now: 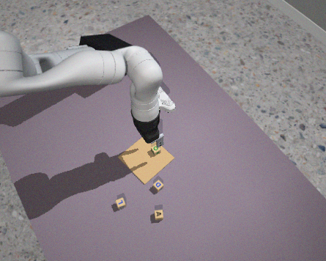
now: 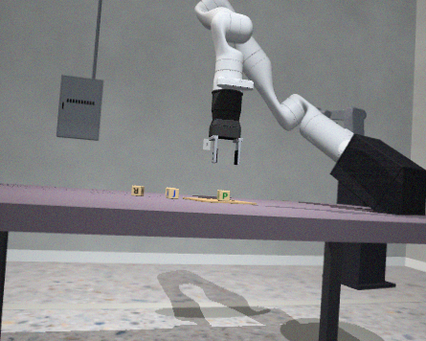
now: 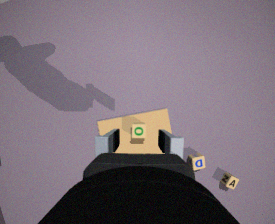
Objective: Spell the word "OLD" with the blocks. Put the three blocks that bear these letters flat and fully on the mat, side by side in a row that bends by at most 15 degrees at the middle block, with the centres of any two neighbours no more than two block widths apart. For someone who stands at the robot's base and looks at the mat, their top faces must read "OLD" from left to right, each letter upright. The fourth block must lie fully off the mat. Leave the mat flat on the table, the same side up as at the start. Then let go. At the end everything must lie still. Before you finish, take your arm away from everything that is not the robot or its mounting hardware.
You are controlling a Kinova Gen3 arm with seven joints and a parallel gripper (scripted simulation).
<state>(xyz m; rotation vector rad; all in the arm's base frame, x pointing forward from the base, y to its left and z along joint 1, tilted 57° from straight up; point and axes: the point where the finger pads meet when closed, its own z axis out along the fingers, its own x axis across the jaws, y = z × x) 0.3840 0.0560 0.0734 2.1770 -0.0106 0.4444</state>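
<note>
My hand is 21 cm to the left of the L block, 10 cm above it and 7 cm short of it. Also, from my hand: O block (10 cm below); D block (10 cm below, 10 cm ahead, 8 cm to the right); tan mat (11 cm below, 4 cm to the right, 1 cm behind).
</note>
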